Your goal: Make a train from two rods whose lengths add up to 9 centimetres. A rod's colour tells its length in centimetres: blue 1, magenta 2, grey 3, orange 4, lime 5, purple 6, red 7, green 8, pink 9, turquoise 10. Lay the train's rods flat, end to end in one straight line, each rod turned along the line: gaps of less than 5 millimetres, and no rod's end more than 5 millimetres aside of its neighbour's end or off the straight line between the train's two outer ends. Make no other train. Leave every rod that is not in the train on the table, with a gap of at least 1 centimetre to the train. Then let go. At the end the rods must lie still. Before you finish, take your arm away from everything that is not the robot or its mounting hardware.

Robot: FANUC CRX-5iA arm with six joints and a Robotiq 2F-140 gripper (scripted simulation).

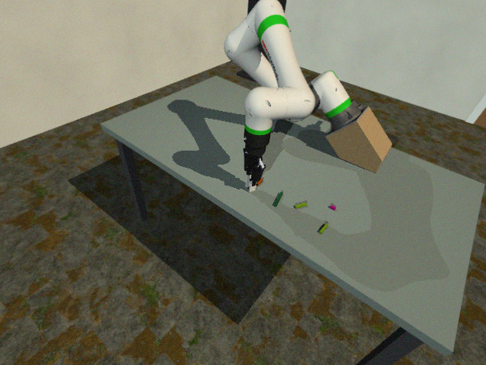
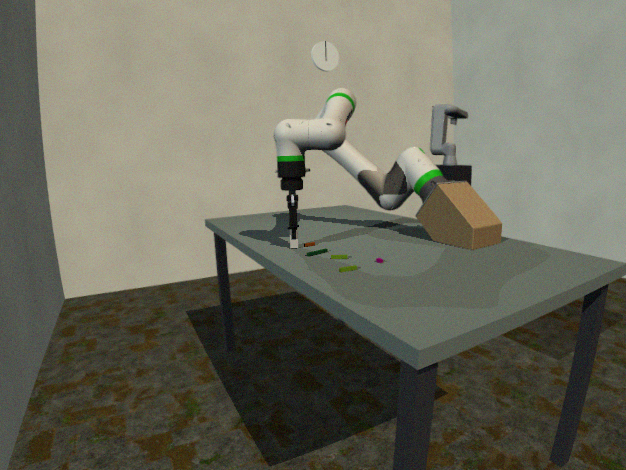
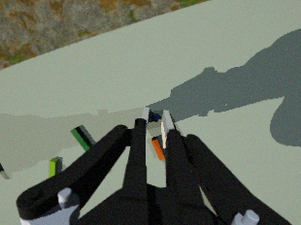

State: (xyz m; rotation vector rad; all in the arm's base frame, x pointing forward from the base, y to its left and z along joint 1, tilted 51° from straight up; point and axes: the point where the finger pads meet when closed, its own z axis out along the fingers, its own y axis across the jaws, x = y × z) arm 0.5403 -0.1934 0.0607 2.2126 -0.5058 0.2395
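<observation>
My hand is 3 cm above the blue rod. Round my hand: orange rod 5 cm behind, 3 cm below, 1 cm to the left; then magenta rod 32 cm to the left, 12 cm behind, 3 cm below; then green rod 12 cm to the left, 3 cm below, 2 cm behind.
</observation>
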